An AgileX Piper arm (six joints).
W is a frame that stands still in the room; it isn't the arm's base.
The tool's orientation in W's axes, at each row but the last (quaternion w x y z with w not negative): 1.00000, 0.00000, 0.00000, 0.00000; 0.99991, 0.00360, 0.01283, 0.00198; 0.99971, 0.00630, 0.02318, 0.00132; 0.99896, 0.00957, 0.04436, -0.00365; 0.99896, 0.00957, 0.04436, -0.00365; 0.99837, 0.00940, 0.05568, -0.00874; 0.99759, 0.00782, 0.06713, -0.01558; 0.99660, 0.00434, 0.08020, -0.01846; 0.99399, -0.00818, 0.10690, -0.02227; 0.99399, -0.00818, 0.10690, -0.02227; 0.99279, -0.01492, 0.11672, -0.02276
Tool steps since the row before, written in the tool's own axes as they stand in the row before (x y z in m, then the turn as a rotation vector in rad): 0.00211, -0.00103, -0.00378, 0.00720, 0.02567, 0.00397; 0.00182, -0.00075, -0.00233, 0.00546, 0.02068, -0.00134; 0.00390, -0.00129, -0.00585, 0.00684, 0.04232, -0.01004; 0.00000, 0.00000, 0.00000, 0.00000, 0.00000, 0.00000; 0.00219, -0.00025, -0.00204, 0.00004, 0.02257, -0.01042; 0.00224, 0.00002, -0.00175, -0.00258, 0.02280, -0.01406; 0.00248, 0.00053, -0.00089, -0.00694, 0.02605, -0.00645; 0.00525, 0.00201, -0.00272, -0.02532, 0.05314, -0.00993; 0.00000, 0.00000, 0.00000, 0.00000, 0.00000, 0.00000; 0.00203, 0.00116, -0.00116, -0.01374, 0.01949, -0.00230; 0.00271, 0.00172, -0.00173, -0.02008, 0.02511, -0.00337
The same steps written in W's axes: 0.00211, -0.00103, -0.00378, 0.00720, 0.02567, 0.00397; 0.00176, -0.00073, -0.00238, 0.00534, 0.02071, -0.00133; 0.00363, -0.00121, -0.00604, 0.00627, 0.04246, -0.00981; 0.00000, 0.00000, 0.00000, 0.00000, 0.00000, 0.00000; 0.00200, -0.00022, -0.00223, -0.00070, 0.02277, -0.00996; 0.00203, 0.00002, -0.00199, -0.00370, 0.02311, -0.01328; 0.00235, 0.00047, -0.00121, -0.00690, 0.02636, -0.00511; 0.00482, 0.00185, -0.00351, -0.02457, 0.05413, -0.00545; 0.00000, 0.00000, 0.00000, 0.00000, 0.00000, 0.00000; 0.00178, 0.00105, -0.00159, -0.01307, 0.02007, 0.00026; 0.00230, 0.00154, -0.00237, -0.01925, 0.02597, 0.00049
